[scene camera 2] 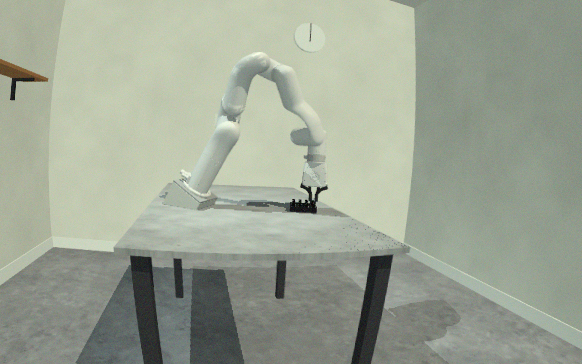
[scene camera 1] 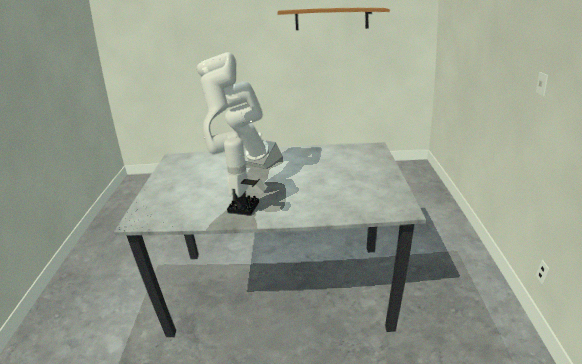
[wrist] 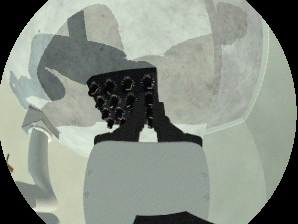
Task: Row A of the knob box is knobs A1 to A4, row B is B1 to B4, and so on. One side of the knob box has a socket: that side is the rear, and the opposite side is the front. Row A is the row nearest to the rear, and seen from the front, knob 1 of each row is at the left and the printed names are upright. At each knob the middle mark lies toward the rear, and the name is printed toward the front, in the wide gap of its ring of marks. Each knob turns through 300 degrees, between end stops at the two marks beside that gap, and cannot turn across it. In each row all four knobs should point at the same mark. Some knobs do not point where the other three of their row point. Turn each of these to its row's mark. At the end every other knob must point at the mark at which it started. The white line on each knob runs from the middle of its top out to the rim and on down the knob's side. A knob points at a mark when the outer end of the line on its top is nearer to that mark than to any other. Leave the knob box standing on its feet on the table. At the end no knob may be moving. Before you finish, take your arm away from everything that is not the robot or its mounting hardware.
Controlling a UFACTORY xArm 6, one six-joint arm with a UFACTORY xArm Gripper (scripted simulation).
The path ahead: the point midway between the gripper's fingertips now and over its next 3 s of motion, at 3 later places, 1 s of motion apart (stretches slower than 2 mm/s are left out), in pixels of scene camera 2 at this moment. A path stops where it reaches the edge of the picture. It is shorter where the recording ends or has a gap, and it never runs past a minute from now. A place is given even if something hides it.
My gripper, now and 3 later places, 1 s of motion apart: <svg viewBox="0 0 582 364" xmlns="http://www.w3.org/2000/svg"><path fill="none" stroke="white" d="M312 203L313 194L313 192L313 191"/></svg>
